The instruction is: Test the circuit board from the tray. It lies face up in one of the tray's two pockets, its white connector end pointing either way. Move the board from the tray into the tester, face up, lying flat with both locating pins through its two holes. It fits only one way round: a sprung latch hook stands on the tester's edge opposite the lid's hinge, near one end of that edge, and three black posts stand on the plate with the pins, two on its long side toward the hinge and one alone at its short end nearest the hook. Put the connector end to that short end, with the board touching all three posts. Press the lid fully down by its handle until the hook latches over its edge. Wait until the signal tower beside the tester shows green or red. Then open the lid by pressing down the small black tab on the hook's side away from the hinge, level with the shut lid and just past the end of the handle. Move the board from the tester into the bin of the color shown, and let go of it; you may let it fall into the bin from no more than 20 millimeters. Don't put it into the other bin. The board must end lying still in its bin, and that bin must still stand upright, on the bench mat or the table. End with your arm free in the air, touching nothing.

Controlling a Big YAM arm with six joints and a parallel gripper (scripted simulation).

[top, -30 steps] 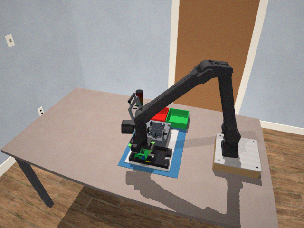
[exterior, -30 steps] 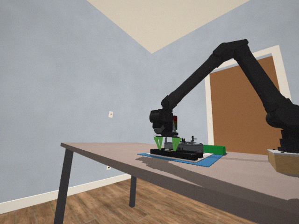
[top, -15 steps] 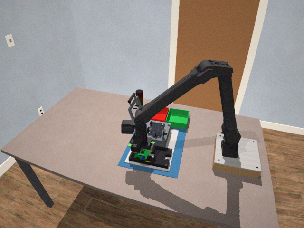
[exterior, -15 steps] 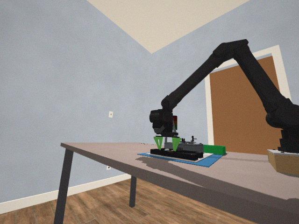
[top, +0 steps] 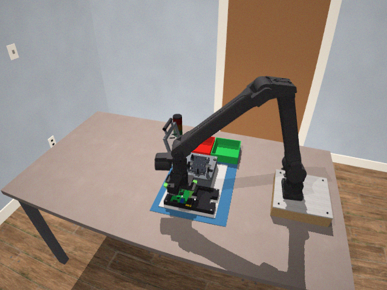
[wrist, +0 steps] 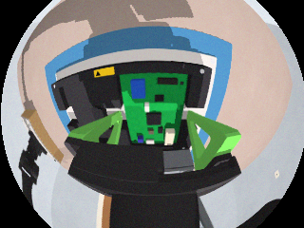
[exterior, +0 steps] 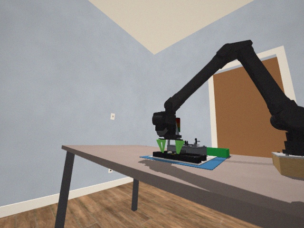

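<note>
Right now my hand is right at the green circuit board. From my hand the other things lie so: red bin (10 mm behind, 370 mm to the right, 10 mm below); tester plate (40 mm behind, 160 mm to the right, 50 mm above); tester lid (80 mm ahead, 170 mm to the right, 160 mm above).
</note>
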